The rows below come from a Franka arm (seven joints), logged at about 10 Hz.
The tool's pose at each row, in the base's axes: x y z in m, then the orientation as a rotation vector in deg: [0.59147 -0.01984 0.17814 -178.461 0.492 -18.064]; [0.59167 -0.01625 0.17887 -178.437 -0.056 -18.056]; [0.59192 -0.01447 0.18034 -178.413 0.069 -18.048]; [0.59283 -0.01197 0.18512 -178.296 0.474 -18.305]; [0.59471 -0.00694 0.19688 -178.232 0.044 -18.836]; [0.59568 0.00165 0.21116 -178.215 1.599 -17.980]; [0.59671 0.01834 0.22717 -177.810 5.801 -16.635]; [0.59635 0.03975 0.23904 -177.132 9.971 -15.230]
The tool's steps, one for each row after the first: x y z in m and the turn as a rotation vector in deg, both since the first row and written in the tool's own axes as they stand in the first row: [0.00032 -0.00360 -0.00064 0.060 -0.006 -0.346]; [0.00085 -0.00540 -0.00201 0.077 -0.009 -0.264]; [0.00268 -0.00796 -0.00648 0.141 0.163 0.002]; [0.00684 -0.01313 -0.01758 0.179 0.504 -0.272]; [0.01060 -0.02188 -0.03128 0.174 -0.034 0.730]; [0.01471 -0.03876 -0.04659 0.344 -0.853 3.463]; [0.01659 -0.06030 -0.05807 0.683 -1.699 6.215]
